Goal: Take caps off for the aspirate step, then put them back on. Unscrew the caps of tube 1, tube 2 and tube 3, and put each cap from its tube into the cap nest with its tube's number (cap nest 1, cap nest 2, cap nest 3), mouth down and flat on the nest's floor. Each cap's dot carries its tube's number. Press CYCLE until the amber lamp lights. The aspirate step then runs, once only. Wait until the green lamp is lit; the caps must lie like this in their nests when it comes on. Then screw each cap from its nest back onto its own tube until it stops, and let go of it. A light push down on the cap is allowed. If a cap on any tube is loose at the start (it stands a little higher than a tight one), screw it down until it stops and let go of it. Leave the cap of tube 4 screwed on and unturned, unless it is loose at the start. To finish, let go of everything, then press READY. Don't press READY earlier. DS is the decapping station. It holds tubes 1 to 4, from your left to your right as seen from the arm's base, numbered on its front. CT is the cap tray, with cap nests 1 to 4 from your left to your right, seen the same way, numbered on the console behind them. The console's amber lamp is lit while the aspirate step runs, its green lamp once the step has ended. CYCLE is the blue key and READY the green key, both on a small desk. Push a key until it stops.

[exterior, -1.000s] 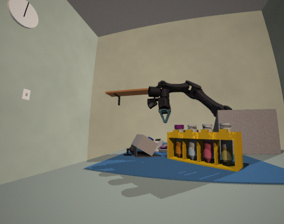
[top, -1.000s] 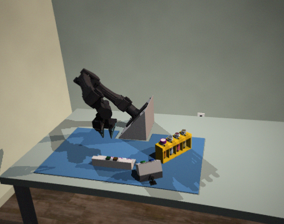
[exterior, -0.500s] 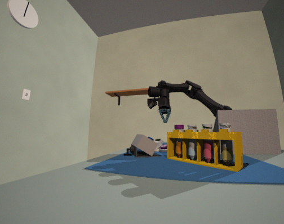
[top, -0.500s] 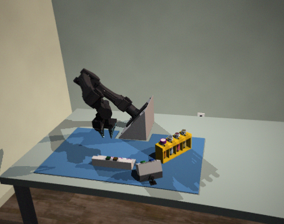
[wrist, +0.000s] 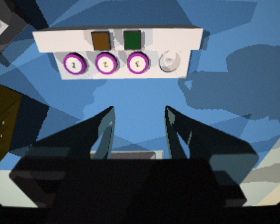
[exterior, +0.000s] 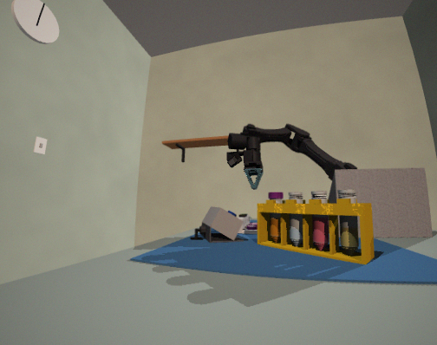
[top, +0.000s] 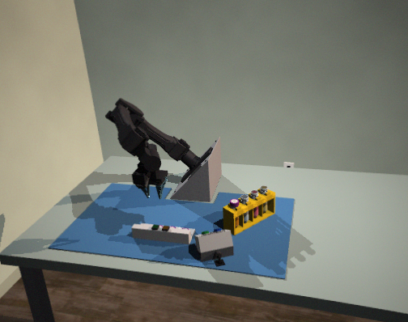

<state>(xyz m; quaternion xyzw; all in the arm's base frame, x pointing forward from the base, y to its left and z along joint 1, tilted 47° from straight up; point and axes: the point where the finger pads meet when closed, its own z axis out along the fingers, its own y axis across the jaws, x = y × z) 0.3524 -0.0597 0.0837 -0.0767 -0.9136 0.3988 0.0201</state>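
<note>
Right now the green ready key is 20 cm to the left of my hand, 9 cm below it and 9 cm ahead of it. The rest, counted from my hand: blue cycle key: 24 cm to the left, 9 cm below, 7 cm ahead; small key desk: 21 cm to the left, 10 cm below, 9 cm ahead.
</note>
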